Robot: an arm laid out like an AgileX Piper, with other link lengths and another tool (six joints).
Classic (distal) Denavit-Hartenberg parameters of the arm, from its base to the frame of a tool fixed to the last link. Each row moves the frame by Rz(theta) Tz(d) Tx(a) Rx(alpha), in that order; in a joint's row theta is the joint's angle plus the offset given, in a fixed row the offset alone. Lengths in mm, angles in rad.
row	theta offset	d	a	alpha
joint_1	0	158.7	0	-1.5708
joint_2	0.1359	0	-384.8	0
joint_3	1.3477	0	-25.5	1.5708
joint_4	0	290.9	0	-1.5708
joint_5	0	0	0	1.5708
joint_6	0.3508	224.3	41	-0.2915
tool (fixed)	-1.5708	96	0	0
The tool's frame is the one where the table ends.
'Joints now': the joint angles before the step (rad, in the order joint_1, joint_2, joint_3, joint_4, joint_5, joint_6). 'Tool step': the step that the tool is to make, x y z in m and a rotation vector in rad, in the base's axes. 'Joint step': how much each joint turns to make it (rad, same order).
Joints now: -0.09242, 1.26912, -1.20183, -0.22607, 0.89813, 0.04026
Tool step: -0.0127, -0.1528, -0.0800, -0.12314, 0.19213, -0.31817
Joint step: -0.22290, 0.20654, 0.02394, -0.25312, -0.02486, 0.16421
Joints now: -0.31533, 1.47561, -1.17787, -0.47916, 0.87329, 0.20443
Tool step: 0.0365, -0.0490, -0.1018, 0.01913, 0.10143, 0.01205
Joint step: -0.08545, 0.26143, 0.00005, -0.05133, -0.18118, 0.00272
